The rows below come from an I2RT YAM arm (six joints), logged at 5 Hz.
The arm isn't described. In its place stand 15 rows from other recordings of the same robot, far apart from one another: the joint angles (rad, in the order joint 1, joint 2, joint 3, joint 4, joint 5, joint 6), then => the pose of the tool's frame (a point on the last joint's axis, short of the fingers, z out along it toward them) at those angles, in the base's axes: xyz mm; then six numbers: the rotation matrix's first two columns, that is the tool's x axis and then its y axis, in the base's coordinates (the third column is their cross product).
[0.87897, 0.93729, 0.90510, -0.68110, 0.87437, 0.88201] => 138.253 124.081 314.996 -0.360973 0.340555 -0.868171 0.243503 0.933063 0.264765
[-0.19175, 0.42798, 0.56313, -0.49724, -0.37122, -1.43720] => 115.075 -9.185 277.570 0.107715 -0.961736 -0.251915 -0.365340 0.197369 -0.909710
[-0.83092, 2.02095, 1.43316, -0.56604, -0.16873, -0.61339] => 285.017 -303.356 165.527 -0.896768 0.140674 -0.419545 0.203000 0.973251 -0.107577
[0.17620, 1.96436, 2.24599, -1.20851, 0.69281, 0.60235] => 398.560 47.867 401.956 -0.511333 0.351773 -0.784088 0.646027 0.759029 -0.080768
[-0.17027, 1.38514, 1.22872, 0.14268, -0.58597, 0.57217] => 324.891 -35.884 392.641 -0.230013 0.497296 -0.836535 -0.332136 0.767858 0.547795
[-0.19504, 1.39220, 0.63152, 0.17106, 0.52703, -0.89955] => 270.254 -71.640 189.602 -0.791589 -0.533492 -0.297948 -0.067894 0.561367 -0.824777
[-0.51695, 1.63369, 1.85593, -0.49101, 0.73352, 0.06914] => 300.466 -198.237 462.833 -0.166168 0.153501 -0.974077 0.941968 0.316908 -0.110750
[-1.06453, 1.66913, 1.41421, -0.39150, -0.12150, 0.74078] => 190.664 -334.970 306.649 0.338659 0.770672 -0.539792 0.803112 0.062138 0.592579
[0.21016, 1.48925, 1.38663, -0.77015, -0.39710, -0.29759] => 307.165 79.600 329.367 -0.588633 -0.402045 -0.701335 -0.636032 0.765816 0.094815
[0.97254, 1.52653, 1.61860, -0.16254, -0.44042, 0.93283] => 186.101 299.991 452.036 -0.816462 0.092317 -0.569971 -0.555949 0.140871 0.819192
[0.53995, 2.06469, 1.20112, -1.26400, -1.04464, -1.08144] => 242.688 181.349 120.692 -0.460367 -0.792719 -0.399573 -0.579840 -0.072309 0.811515
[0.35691, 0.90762, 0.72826, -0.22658, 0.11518, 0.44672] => 197.937 69.440 293.688 -0.440885 0.293614 -0.848181 -0.063942 0.932306 0.355972
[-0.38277, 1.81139, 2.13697, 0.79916, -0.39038, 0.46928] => 322.281 -115.155 601.568 0.833729 0.115163 -0.540031 -0.206242 0.972175 -0.111090
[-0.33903, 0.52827, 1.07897, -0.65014, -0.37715, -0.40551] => 75.975 -12.890 415.269 -0.071675 -0.363623 -0.928785 -0.070377 0.930702 -0.358943
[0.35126, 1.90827, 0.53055, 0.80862, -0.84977, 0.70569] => 268.200 126.763 81.135 -0.917757 0.119675 -0.378681 -0.296956 0.426343 0.854429
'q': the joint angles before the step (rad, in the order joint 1, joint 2, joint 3, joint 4, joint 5, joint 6). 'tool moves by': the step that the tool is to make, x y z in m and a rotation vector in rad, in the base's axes. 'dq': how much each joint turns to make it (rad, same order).
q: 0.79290, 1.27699, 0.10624, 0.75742, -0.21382, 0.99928
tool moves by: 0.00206, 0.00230, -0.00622, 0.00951, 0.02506, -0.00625
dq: 0.00000, 0.07367, -0.00075, 0.06909, -0.00419, 0.02556
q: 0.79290, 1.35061, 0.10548, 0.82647, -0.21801, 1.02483
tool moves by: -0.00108, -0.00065, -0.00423, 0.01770, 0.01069, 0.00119
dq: -0.00003, 0.04163, -0.01527, 0.06605, -0.00918, 0.01831
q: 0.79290, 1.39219, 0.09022, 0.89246, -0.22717, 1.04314
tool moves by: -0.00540, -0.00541, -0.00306, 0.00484, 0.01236, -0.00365
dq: -0.00002, -0.01374, -0.03166, 0.01562, -0.00154, 0.01297
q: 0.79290, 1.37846, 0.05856, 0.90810, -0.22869, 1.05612
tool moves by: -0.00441, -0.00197, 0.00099, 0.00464, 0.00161, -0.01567
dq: 0.01449, -0.03626, -0.01566, -0.01488, 0.02593, 0.01640
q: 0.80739, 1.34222, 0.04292, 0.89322, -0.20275, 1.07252
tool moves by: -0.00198, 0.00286, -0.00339, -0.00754, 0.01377, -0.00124
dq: 0.02216, 0.03362, 0.00037, 0.02104, 0.01948, 0.01413
